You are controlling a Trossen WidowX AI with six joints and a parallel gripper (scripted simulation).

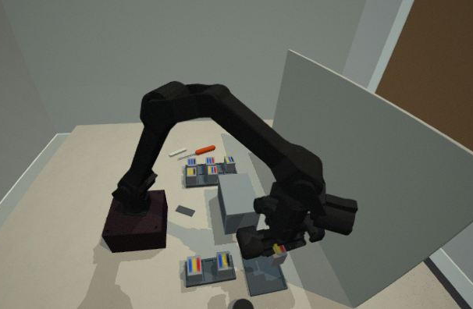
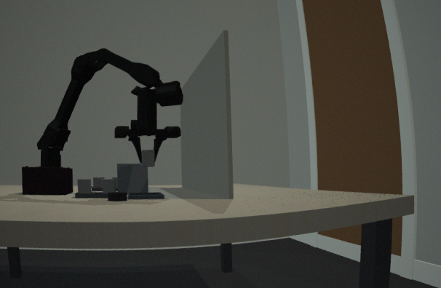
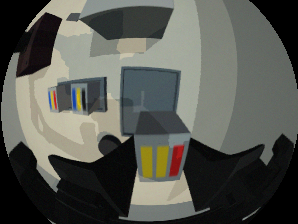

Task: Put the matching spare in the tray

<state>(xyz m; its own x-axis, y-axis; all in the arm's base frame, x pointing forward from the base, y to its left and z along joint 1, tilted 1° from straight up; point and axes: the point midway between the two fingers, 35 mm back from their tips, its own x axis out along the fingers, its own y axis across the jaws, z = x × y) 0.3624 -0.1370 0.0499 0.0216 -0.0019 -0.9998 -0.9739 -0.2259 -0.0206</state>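
My gripper tip is 10 mm past the dark tray and 90 mm above it. Also, from my gripper tip: rack: 150 mm behind, 90 mm below; black cylinder: 70 mm behind, 100 mm to the right, 90 mm below; grey spare: 20 mm above.
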